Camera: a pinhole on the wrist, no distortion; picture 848 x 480 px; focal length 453.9 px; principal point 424.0 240.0 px. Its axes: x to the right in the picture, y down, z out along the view. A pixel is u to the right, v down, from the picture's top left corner.
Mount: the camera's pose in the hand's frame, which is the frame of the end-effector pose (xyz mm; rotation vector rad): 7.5 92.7 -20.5 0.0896 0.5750 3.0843
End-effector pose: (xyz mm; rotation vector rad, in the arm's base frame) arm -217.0 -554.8 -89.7 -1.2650 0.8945 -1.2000
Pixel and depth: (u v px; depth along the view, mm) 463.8 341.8 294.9
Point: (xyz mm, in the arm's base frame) 75.1 -507.2 -186.4
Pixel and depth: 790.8 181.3 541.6
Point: 229.7 -96.9 -424.7
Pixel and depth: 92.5 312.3 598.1
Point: 439.4 -923.9 -165.2
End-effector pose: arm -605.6 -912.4 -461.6 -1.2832 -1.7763 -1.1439
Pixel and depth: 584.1 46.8 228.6
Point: -335.8 -750.6 -507.5
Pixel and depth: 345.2 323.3 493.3
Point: -474.7 -413.8 -492.8
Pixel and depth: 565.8 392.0 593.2
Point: -455.6 -387.5 -799.4
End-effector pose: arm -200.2 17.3 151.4 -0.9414 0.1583 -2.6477
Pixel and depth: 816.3 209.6 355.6
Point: 270.4 -119.0 181.0
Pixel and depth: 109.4 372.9 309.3
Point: -162.2 -172.5 493.0
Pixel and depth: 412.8 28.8 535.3
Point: 145.9 -484.6 372.4
